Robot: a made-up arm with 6 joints. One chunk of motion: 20 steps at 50 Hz.
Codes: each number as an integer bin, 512 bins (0 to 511) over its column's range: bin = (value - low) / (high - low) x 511, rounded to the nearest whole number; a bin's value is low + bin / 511 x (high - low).
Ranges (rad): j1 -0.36..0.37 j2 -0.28..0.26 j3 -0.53..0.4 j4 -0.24..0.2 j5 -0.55..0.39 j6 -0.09..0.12
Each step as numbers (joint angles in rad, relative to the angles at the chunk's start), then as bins.
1 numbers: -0.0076 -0.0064 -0.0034 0.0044 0.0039 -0.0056
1 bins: 247 259 289 284 301 205
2 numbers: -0.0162 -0.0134 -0.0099 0.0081 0.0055 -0.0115
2 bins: 241 252 286 288 302 191
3 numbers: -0.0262 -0.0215 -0.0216 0.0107 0.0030 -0.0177
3 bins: 234 245 279 291 301 176
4 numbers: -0.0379 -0.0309 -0.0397 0.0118 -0.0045 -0.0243
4 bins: 225 236 269 292 297 160
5 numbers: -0.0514 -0.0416 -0.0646 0.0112 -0.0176 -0.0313
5 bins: 216 226 256 292 289 143
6 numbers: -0.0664 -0.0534 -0.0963 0.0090 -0.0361 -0.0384
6 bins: 206 214 238 289 279 126
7 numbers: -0.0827 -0.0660 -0.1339 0.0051 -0.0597 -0.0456
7 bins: 194 203 218 285 267 108
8 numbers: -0.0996 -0.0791 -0.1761 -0.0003 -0.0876 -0.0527
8 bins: 182 190 194 278 251 91
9 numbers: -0.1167 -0.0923 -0.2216 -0.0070 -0.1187 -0.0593
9 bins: 170 178 169 271 234 75
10 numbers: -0.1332 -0.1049 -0.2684 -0.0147 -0.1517 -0.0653
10 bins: 159 166 144 262 217 60
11 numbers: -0.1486 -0.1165 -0.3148 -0.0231 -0.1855 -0.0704
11 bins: 148 155 118 252 198 48
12 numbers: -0.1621 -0.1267 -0.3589 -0.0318 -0.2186 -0.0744
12 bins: 139 145 94 242 180 38
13 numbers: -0.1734 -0.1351 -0.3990 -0.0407 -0.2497 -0.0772
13 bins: 131 137 72 231 163 31
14 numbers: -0.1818 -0.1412 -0.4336 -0.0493 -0.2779 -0.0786
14 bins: 125 131 53 221 148 28
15 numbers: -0.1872 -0.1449 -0.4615 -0.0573 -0.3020 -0.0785
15 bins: 121 128 38 212 135 28
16 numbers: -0.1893 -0.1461 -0.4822 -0.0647 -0.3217 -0.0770
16 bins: 119 127 26 204 124 32
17 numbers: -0.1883 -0.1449 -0.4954 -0.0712 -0.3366 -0.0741
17 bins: 120 128 19 196 116 39
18 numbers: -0.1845 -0.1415 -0.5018 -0.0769 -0.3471 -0.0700
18 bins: 123 131 15 189 110 49
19 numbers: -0.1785 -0.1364 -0.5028 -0.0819 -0.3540 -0.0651
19 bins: 127 136 15 184 107 61
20 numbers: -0.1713 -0.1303 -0.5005 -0.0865 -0.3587 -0.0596
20 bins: 132 142 16 178 104 74
